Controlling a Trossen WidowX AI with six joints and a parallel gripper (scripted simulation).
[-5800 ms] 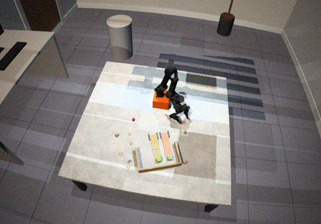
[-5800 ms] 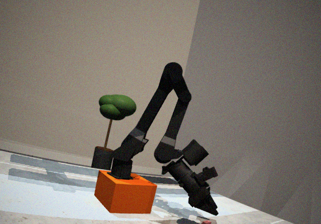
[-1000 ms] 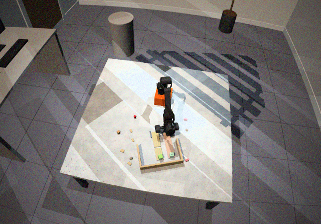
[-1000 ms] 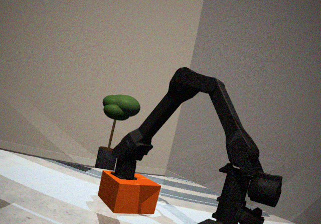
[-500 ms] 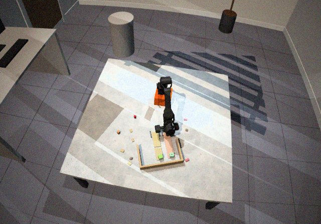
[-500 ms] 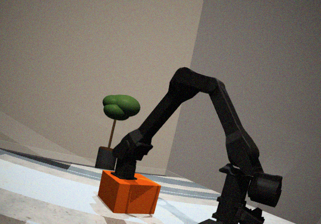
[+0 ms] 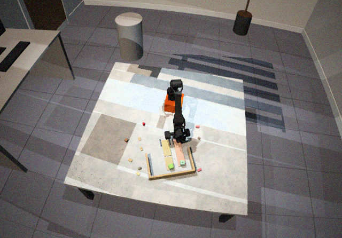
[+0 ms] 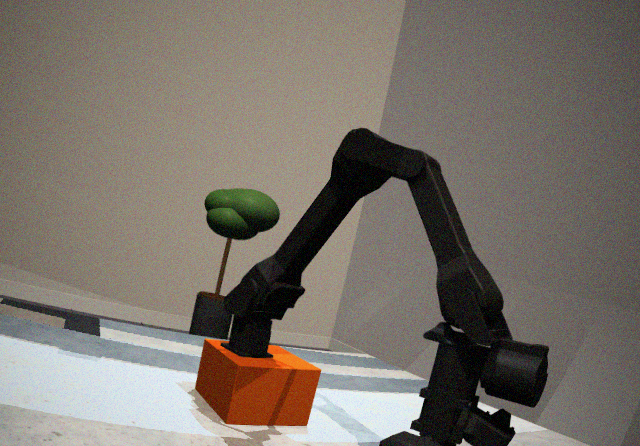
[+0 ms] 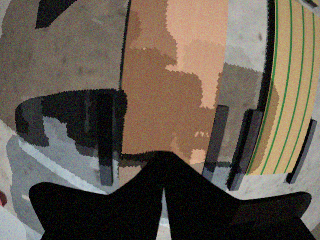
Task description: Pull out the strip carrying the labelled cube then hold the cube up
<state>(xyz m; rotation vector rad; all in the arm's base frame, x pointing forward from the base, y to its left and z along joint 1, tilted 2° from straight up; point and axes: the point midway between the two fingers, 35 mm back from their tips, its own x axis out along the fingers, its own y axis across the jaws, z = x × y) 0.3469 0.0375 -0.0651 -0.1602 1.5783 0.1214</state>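
Right now my gripper tip is 100 mm short of the orange strip and 20 mm to the right of it. From my gripper tip the other things lie so: brown cube 20 mm ahead, 390 mm to the right.
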